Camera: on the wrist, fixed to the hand. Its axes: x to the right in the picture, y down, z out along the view.
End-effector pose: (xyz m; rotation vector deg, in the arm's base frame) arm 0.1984 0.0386 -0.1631 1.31 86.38 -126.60
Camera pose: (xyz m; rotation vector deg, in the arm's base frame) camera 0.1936 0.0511 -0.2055 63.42 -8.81 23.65
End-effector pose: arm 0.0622 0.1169 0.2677 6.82 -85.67 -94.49
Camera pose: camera 0.0895 0.0913 0.2917 -79.38 -14.84 62.50
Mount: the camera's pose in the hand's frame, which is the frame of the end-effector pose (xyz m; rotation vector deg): 0.0111 0.0317 -0.0291 -11.74 9.01 -179.37
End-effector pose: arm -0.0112 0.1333 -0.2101 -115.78 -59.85 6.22
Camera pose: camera 0.0283 0.1130 -0.2108 68.88 -140.27 -86.64
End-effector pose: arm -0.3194 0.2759 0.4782 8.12 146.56 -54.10
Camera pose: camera -0.3321 0.3183 0.4746 133.20 -12.16 20.66
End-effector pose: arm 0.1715 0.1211 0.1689 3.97 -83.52 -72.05
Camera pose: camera 0.2075 0.1089 0.1920 -84.32 -12.86 84.22
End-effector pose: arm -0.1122 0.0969 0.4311 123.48 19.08 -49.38
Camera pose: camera -0.0749 0.0971 0.4553 21.20 -135.47 51.35
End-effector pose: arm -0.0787 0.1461 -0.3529 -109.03 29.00 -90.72
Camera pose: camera -0.1019 0.1095 -0.3627 23.45 86.02 42.30
